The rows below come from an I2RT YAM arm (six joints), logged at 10 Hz.
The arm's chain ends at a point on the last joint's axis. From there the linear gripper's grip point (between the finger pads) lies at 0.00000 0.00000 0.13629 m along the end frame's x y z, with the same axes.
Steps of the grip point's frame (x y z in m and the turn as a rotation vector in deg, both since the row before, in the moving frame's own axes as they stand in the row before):
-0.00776 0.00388 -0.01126 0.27 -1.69 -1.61
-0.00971 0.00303 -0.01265 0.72 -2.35 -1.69
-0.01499 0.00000 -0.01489 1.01 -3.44 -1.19
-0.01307 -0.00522 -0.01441 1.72 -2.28 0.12
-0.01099 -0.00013 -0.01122 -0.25 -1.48 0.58
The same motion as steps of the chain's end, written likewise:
-0.00373 0.00447 -0.01120 0.27 -1.69 -1.61
-0.00410 0.00466 -0.01252 0.72 -2.35 -1.69
-0.00679 0.00232 -0.01462 1.01 -3.44 -1.19
-0.00765 -0.00112 -0.01424 1.72 -2.28 0.12
-0.00747 -0.00071 -0.01117 -0.25 -1.48 0.58

